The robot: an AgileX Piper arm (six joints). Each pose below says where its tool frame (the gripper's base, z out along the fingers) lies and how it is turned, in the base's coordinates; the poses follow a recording.
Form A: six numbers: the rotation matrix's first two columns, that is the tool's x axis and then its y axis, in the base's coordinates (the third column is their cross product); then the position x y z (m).
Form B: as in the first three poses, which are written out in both.
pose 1, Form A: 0.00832 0.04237 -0.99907 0.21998 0.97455 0.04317 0.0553 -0.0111 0.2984
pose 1, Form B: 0.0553 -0.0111 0.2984 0.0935 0.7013 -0.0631 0.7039
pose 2, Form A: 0.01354 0.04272 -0.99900 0.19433 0.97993 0.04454 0.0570 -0.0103 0.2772
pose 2, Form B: 0.0570 -0.0103 0.2772 0.0846 0.7003 -0.0536 0.7068
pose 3, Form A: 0.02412 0.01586 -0.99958 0.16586 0.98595 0.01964 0.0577 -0.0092 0.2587
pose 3, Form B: 0.0577 -0.0092 0.2587 0.0652 0.6965 -0.0526 0.7126
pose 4, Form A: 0.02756 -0.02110 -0.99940 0.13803 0.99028 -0.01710 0.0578 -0.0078 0.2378
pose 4, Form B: 0.0578 -0.0078 0.2378 0.0421 0.6951 -0.0556 0.7155
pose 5, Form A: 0.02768 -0.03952 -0.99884 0.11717 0.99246 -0.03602 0.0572 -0.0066 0.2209
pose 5, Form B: 0.0572 -0.0066 0.2209 0.0279 0.6951 -0.0547 0.7163
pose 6, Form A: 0.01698 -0.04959 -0.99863 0.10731 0.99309 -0.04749 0.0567 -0.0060 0.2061
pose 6, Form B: 0.0567 -0.0060 0.2061 0.0206 0.6989 -0.0550 0.7128
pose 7, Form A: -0.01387 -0.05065 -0.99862 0.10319 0.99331 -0.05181 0.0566 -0.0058 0.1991
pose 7, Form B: 0.0566 -0.0058 0.1991 0.0185 0.7099 -0.0548 0.7019
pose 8, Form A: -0.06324 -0.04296 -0.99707 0.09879 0.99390 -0.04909 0.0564 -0.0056 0.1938
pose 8, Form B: 0.0564 -0.0056 0.1938 0.0192 0.7273 -0.0518 0.6841
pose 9, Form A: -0.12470 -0.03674 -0.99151 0.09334 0.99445 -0.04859 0.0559 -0.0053 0.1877
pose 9, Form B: 0.0559 -0.0053 0.1877 0.0189 0.7483 -0.0492 0.6613
